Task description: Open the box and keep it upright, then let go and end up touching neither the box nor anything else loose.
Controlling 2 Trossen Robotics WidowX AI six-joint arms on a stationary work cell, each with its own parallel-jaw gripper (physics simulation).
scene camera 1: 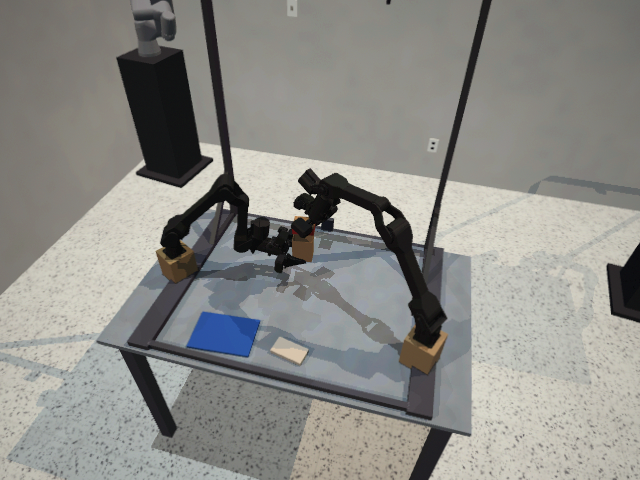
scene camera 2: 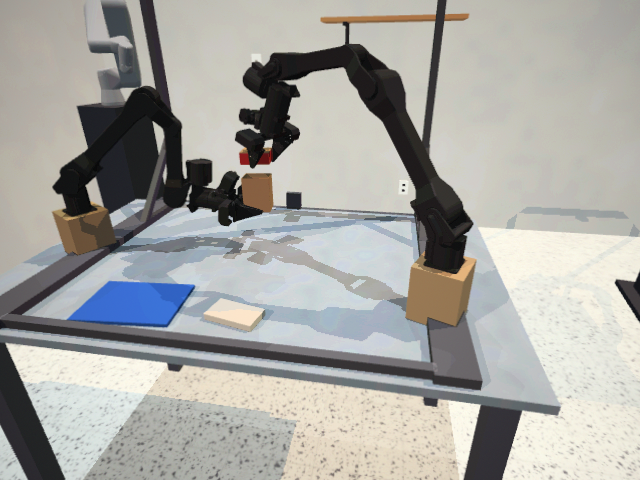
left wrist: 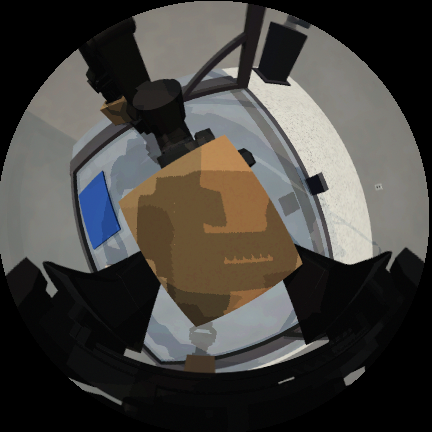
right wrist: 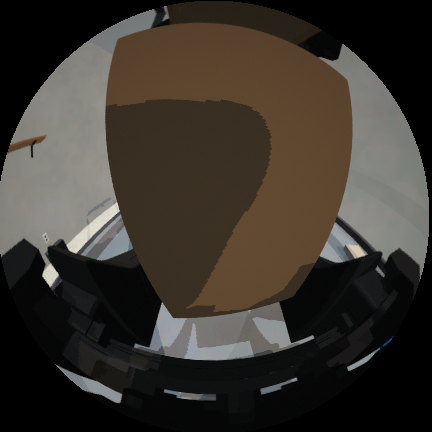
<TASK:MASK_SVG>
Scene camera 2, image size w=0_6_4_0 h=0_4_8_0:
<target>my left gripper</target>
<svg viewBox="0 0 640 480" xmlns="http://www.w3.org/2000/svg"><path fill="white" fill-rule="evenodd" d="M288 112L278 113L268 109L266 106L261 107L260 110L240 109L240 122L243 122L244 125L254 125L256 130L260 130L260 133L256 133L250 128L237 131L235 141L247 148L249 164L252 169L255 168L265 151L263 149L265 141L273 139L273 160L271 162L274 162L294 140L299 139L299 128L287 121L290 120Z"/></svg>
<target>my right gripper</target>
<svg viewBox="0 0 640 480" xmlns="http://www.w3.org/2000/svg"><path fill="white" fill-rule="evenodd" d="M236 171L225 173L219 187L216 189L212 188L208 194L208 208L212 209L212 212L218 210L218 222L222 226L229 226L232 223L229 216L233 218L233 222L261 215L263 212L260 209L243 205L242 184L237 188L237 194L236 189L234 189L240 178Z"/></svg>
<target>flat blue mat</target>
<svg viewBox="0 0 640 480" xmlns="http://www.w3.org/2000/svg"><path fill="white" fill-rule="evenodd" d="M67 320L108 325L167 328L195 289L195 285L108 281Z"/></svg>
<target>cream block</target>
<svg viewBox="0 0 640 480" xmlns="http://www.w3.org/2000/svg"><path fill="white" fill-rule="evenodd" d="M204 313L205 320L251 332L265 316L265 309L220 298Z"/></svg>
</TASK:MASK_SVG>
